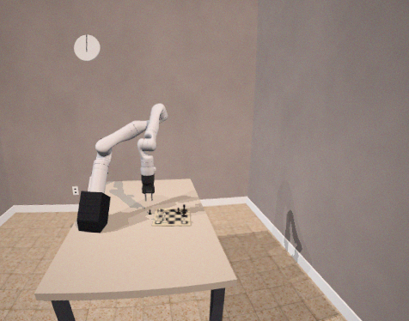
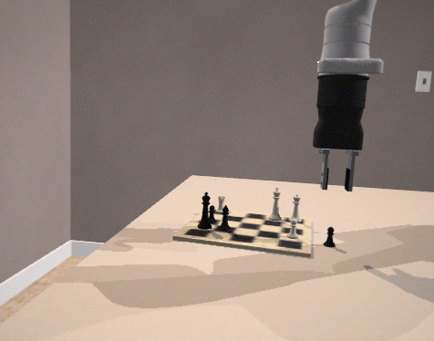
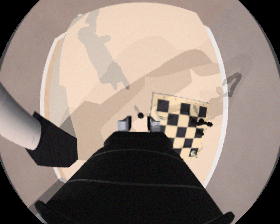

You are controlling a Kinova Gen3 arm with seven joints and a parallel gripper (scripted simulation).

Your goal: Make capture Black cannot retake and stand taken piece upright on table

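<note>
The white king lies 90 mm ahead of my hand, 120 mm to the right of it and 70 mm below it. From my hand the other things lie so: white queen 50 mm ahead, 120 mm to the right, 80 mm below; then white pawn 60 mm ahead, 10 mm to the right, 90 mm below; then chessboard 140 mm ahead, 50 mm to the right, 110 mm below.
</note>
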